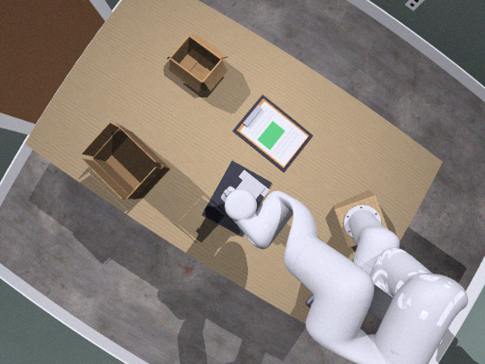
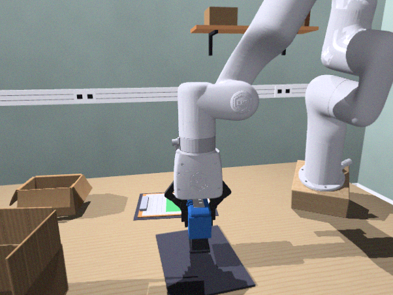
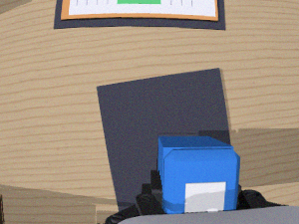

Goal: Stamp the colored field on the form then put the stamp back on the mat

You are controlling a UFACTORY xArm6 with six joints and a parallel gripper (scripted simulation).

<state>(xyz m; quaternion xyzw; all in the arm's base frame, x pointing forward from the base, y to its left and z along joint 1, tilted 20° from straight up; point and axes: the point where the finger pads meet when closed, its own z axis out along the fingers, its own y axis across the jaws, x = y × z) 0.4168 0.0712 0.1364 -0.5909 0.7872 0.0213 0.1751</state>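
Right now the clipboard with form is 1 cm behind my hand, 28 cm to the right of it and 10 cm below it. From my hand the other things lie so: dark mat (10 cm below); black stamp base (5 cm below); blue stamp (2 cm below).
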